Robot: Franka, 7 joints.
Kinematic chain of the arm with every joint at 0, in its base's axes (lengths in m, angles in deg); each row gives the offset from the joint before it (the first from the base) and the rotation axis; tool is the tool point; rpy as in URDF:
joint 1: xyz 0 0 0.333 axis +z
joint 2: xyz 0 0 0 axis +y
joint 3: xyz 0 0 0.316 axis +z
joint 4: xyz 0.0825 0 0 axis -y
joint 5: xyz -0.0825 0 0.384 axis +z
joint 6: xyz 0 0 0 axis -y
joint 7: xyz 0.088 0 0 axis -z
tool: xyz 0 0 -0.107 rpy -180 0 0
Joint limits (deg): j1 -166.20..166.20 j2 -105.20..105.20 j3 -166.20..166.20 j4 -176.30..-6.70 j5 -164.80..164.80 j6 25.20..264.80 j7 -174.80..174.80
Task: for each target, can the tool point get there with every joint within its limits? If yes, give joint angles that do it. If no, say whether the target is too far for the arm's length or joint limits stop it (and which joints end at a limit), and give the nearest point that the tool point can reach.
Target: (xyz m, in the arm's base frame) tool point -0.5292 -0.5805 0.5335
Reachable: yes | joints 30.35 -62.31 -104.17 -34.84 -98.94 88.03 4.55
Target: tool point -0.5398 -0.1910 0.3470
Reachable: yes | joints -41.04 -17.56 -115.37 -124.57 -114.12 129.03 -60.16
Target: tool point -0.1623 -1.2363 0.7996
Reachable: no: too far | nearest point -0.1046 -0.7966 0.6337 | short by 0.473 m
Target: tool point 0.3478 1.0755 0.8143
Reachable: no: too far | nearest point 0.2429 0.7510 0.6691 | short by 0.371 m
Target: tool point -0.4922 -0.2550 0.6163
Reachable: yes | joints -91.99 49.08 -80.54 -79.90 123.72 225.93 111.46
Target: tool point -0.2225 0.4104 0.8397
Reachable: yes | joints 51.26 -21.37 62.31 -88.75 91.35 195.02 25.85
